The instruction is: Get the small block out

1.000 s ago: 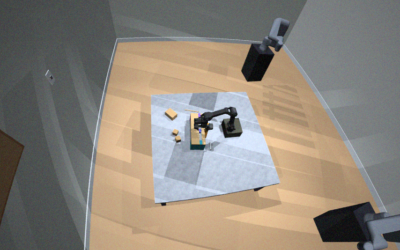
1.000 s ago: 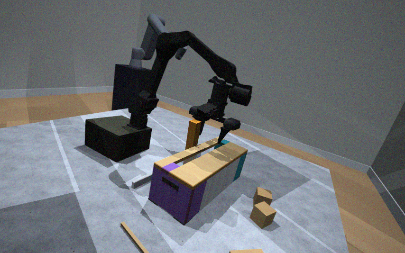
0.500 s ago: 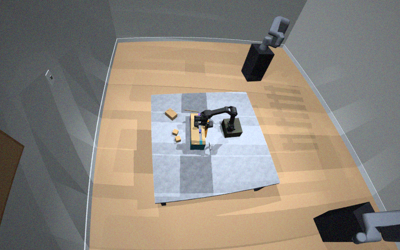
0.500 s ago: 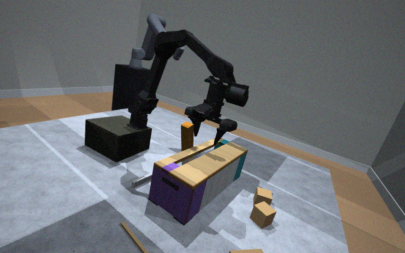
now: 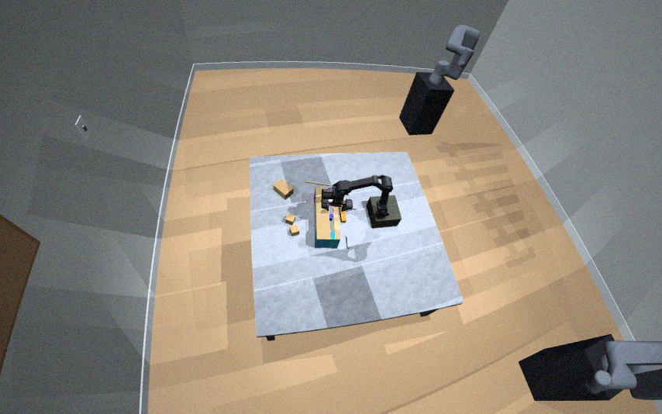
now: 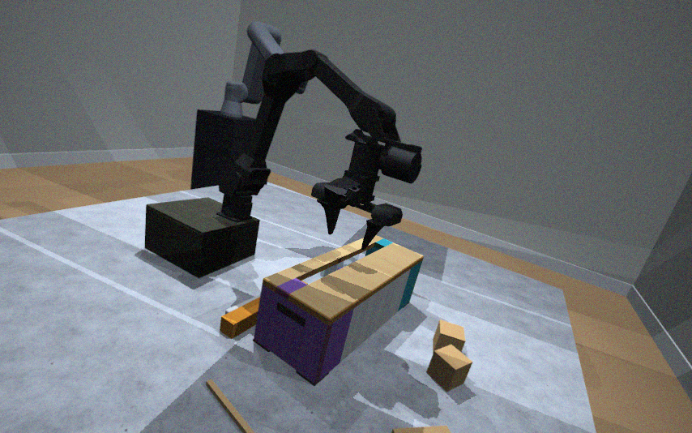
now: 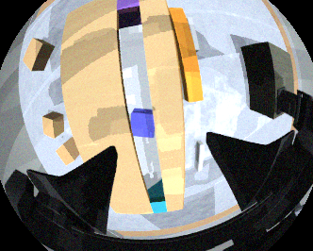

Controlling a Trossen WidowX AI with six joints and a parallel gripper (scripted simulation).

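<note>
Now: gripper tip 10 cm above the box and 1 cm to the left of it. Round my gripper tip: blue block 8 cm below, 2 cm ahead; thin wooden stick 34 cm to the right, 16 cm below, 2 cm ahead; orange bar 15 cm below, 10 cm to the right, 10 cm behind.
</note>
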